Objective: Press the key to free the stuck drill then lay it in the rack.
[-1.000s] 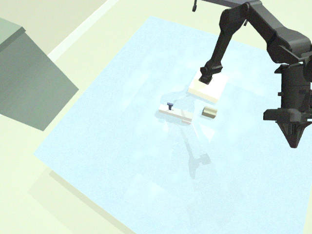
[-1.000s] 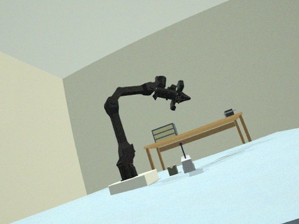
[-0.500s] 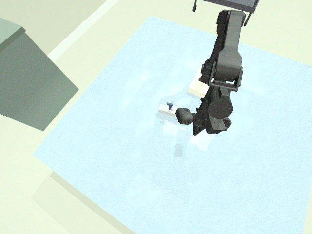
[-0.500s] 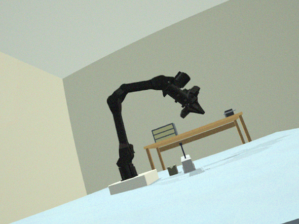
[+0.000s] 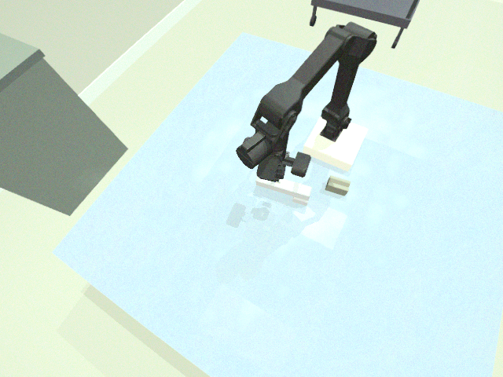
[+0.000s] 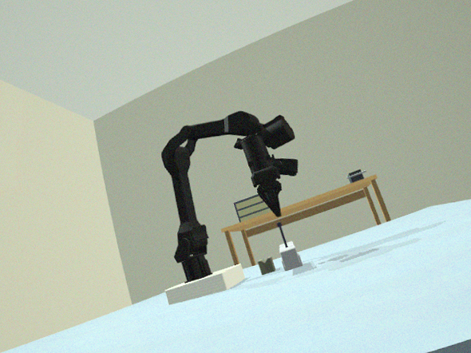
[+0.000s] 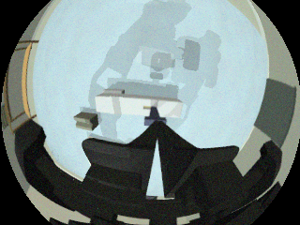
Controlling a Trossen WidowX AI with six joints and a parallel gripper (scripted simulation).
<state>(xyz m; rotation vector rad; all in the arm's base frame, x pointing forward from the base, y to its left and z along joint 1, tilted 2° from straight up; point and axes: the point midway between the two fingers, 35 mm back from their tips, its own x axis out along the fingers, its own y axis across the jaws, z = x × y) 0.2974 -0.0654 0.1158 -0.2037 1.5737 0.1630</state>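
Now: the small dark key 1 cm behind my gripper tip and 5 cm below it. From my gripper tip the other things lie so: pale drill (2 cm behind, 6 cm to the left, 9 cm below); then small grey-brown rack (13 cm behind, 18 cm to the left, 11 cm below).
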